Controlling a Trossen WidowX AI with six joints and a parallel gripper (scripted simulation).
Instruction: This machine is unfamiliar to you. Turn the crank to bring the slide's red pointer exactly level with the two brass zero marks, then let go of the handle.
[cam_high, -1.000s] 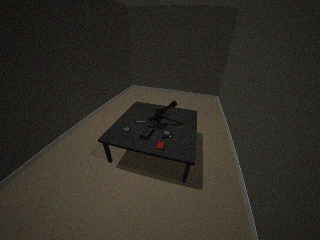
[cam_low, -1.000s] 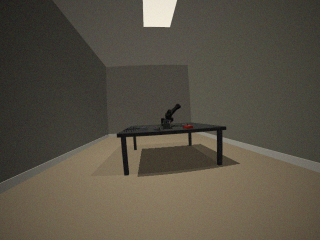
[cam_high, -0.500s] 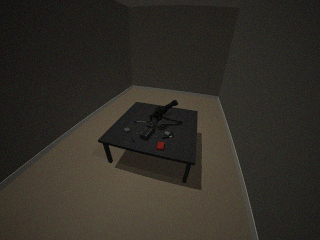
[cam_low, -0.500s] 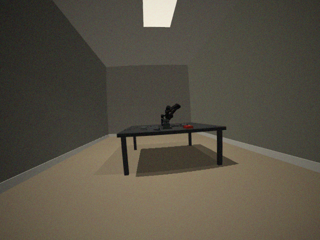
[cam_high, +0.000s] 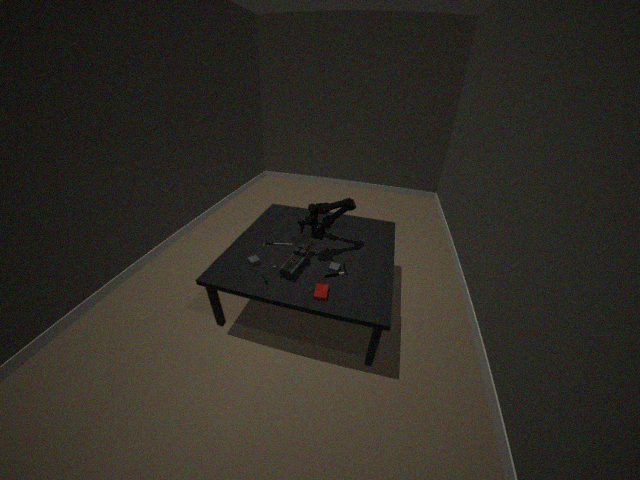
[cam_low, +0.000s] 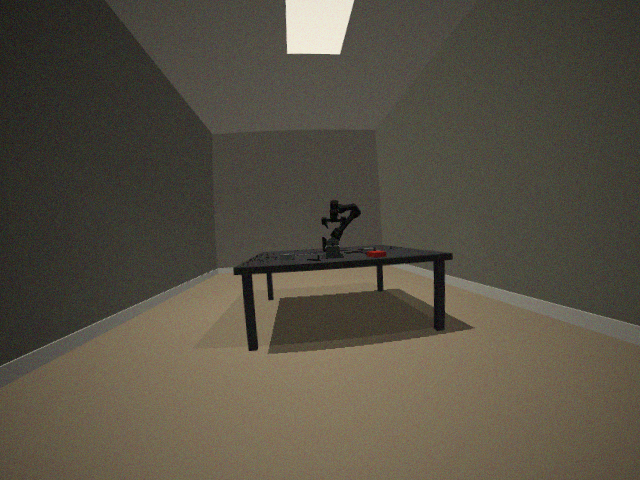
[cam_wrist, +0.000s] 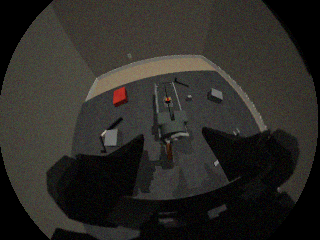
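Right now the crank handle is 13 cm below my gripper tip, 2 cm behind it and 1 cm to the left of it. Round my gripper tip: red pointer (15 cm ahead, 11 cm below, 6 cm to the right).
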